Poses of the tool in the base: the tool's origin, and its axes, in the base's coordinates. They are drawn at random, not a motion.
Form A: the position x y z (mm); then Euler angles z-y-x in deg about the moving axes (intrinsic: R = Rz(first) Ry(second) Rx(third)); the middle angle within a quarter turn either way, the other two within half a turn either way.
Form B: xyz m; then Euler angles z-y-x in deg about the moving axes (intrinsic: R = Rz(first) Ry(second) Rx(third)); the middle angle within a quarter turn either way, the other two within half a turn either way. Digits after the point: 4 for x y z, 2 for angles.
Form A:
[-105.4 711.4 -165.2 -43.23 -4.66 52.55]
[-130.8 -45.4 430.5 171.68 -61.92 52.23]
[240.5 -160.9 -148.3 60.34 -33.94 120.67]
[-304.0 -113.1 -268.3 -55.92 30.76 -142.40]
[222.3 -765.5 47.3 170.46 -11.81 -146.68]
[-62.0 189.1 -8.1 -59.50 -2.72 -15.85]
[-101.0 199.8 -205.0 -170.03 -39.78 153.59]
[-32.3 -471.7 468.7 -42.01 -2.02 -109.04]
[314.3 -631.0 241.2 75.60 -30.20 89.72]
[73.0 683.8 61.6 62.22 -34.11 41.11]
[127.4 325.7 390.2 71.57 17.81 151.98]
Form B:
[-0.1054 0.7114 -0.1652 -43.23 -4.66 52.55]
[-0.1308 -0.0454 0.4305 171.68 -61.92 52.23]
[0.2405 -0.1609 -0.1483 60.34 -33.94 120.67]
[-0.3040 -0.1131 -0.2683 -55.92 30.76 -142.40]
[0.2223 -0.7655 0.0473 170.46 -11.81 -146.68]
[-0.0620 0.1891 -0.0081 -59.50 -2.72 -15.85]
[-0.1010 0.1998 -0.2050 -170.03 -39.78 153.59]
[-0.0323 -0.4717 0.4687 -42.01 -2.02 -109.04]
[0.3143 -0.6310 0.2412 75.60 -30.20 89.72]
[0.0730 0.6838 0.0616 62.22 -34.11 41.11]
[0.1274 0.3257 0.3902 71.57 17.81 151.98]

